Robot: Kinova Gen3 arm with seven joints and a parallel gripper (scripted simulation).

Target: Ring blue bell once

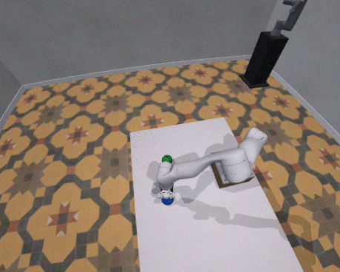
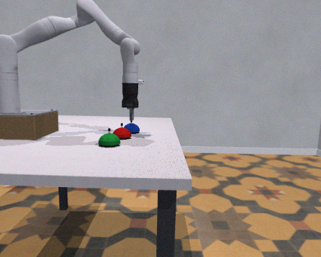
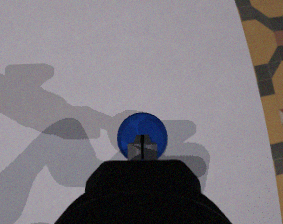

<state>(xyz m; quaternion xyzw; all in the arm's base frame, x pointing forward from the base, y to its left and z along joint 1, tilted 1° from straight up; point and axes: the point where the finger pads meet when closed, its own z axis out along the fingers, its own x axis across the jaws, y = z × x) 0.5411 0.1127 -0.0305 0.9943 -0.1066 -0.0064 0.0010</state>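
Right now the blue bell is 40 mm below my hand. Round my hand: red bell (140 mm to the right, 40 mm below, 30 mm behind); then green bell (280 mm to the right, 60 mm behind, 40 mm below).
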